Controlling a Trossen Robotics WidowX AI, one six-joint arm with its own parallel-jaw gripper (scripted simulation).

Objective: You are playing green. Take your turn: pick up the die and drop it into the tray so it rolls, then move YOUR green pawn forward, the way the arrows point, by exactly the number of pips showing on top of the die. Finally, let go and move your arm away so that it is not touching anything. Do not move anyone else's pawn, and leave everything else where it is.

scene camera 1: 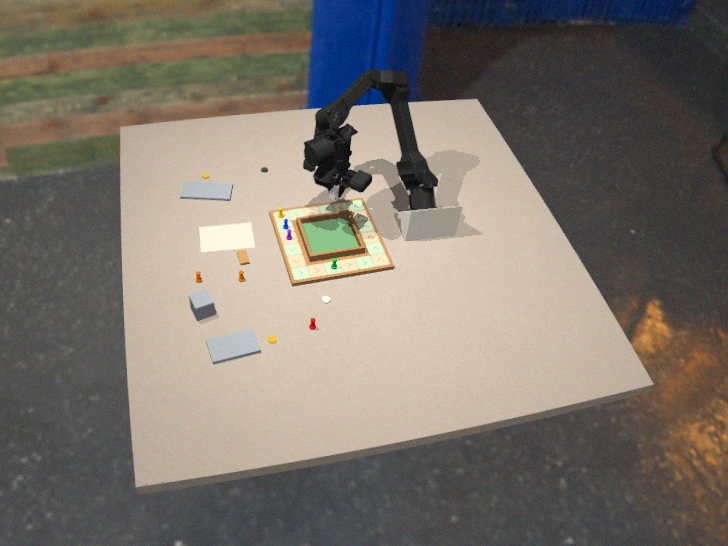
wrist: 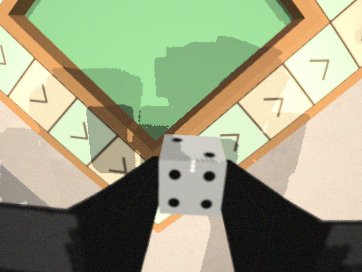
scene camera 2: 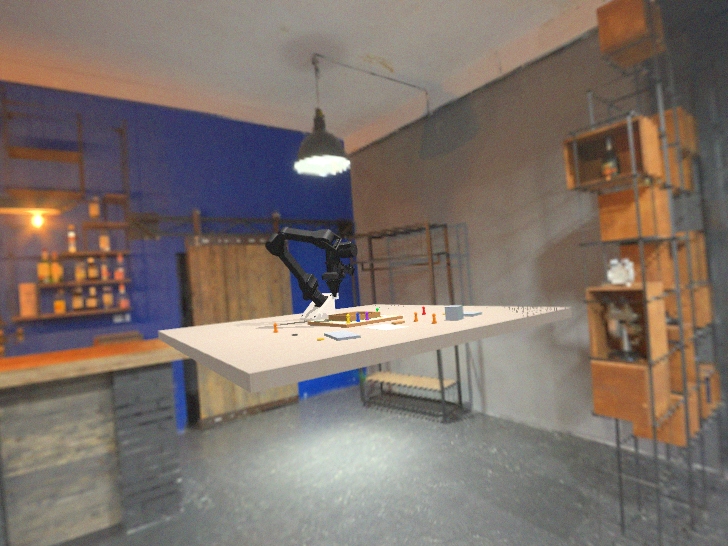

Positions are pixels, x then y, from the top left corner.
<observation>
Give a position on a tray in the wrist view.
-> At 157,68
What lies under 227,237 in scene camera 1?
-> A cream card.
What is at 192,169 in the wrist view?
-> A white die.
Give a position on a tray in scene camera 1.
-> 327,235
</observation>
